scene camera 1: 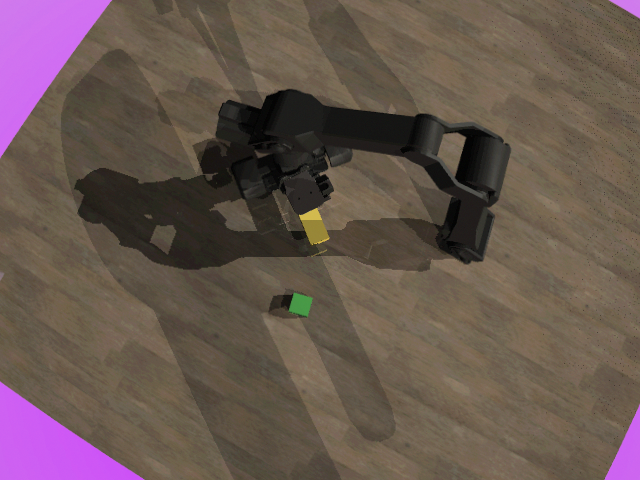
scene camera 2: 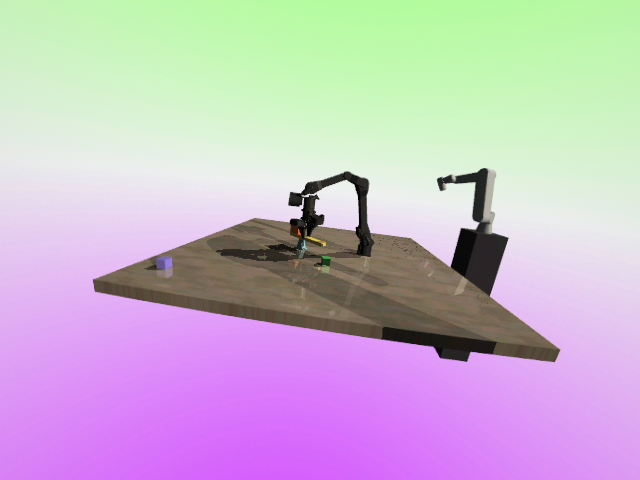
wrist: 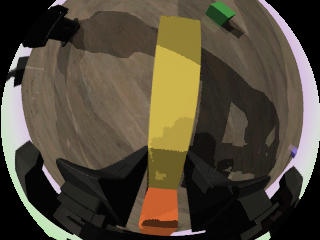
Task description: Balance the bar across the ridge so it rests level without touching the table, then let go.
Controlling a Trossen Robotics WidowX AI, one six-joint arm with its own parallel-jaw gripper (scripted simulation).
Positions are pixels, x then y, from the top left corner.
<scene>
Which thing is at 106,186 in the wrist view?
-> The gripper.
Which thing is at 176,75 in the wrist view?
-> A yellow bar.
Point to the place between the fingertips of the gripper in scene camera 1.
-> At 293,176
</scene>
